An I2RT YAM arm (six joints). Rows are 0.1 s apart.
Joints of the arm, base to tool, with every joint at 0 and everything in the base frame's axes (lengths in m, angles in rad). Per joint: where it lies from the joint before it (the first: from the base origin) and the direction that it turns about. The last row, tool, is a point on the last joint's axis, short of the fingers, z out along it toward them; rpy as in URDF.
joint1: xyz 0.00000 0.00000 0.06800 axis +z
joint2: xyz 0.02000 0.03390 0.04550 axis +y
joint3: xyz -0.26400 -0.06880 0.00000 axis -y
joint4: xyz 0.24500 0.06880 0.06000 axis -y
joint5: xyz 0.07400 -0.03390 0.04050 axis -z
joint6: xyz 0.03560 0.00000 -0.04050 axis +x
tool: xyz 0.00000 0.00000 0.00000 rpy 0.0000 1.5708 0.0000
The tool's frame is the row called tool.
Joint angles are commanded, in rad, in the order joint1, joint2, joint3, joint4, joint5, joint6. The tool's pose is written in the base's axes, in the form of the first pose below.
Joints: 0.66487 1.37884 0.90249 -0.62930 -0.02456 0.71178
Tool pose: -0.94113, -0.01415, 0.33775, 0.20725; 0.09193, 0.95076, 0.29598, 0.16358; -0.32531, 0.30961, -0.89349, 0.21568; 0, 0, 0, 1
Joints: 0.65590 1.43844 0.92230 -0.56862 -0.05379 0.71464
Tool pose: -0.94142, -0.01581, 0.33687, 0.21996; 0.10126, 0.93955, 0.32708, 0.17169; -0.32168, 0.34203, -0.88291, 0.20960; 0, 0, 0, 1
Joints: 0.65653 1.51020 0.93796 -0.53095 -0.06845 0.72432
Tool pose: -0.94925, -0.00583, 0.31446, 0.22968; 0.10311, 0.93880, 0.32866, 0.18006; -0.29713, 0.34441, -0.89056, 0.19703; 0, 0, 0, 1
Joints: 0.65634 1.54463 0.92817 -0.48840 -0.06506 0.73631
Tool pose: -0.94890, 0.00698, 0.31549, 0.23379; 0.11499, 0.93867, 0.32507, 0.18300; -0.29387, 0.34474, -0.89151, 0.18687; 0, 0, 0, 1
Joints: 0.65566 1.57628 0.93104 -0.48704 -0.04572 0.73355
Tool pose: -0.95113, 0.01665, 0.30833, 0.23664; 0.11218, 0.94894, 0.29483, 0.18407; -0.28768, 0.31501, -0.90444, 0.17890; 0, 0, 0, 1
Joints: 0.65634 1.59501 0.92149 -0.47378 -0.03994 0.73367
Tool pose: -0.95341, 0.02110, 0.30094, 0.23707; 0.11016, 0.95301, 0.28220, 0.18440; -0.28084, 0.30221, -0.91093, 0.17161; 0, 0, 0, 1
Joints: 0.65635 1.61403 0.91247 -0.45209 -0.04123 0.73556
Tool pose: -0.95502, 0.02412, 0.29554, 0.23809; 0.11064, 0.95370, 0.27968, 0.18525; -0.27511, 0.29980, -0.91347, 0.16478; 0, 0, 0, 1
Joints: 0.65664 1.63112 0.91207 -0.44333 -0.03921 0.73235
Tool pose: -0.95663, 0.02326, 0.29039, 0.23938; 0.10621, 0.95604, 0.27331, 0.18626; -0.27127, 0.29230, -0.91705, 0.16023; 0, 0, 0, 1
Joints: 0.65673 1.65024 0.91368 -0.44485 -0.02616 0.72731
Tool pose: -0.95832, 0.02539, 0.28458, 0.24047; 0.10045, 0.96239, 0.25241, 0.18655; -0.26747, 0.27047, -0.92483, 0.15515; 0, 0, 0, 1
